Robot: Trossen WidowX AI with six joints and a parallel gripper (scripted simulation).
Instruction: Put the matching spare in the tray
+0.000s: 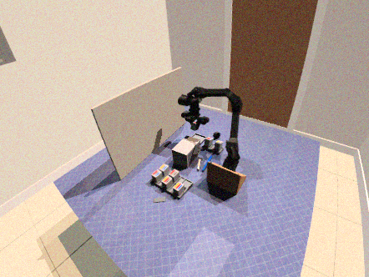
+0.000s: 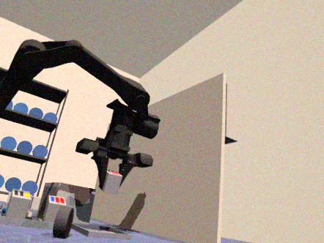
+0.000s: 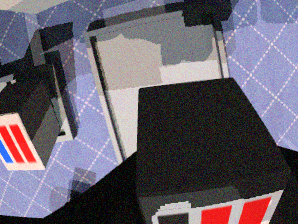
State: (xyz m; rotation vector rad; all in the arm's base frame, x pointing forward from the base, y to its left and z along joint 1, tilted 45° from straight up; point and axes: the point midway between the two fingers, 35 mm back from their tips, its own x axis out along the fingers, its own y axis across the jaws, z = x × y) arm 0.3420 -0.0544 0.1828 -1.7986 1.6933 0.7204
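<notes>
My gripper tip is now 10 cm above the flat grey tray. Also, from my gripper tip: grey spare block 3 cm above; black wheel 11 cm to the right, 11 cm behind, 7 cm below; grey box 18 cm to the left, 6 cm behind, 5 cm below.
</notes>
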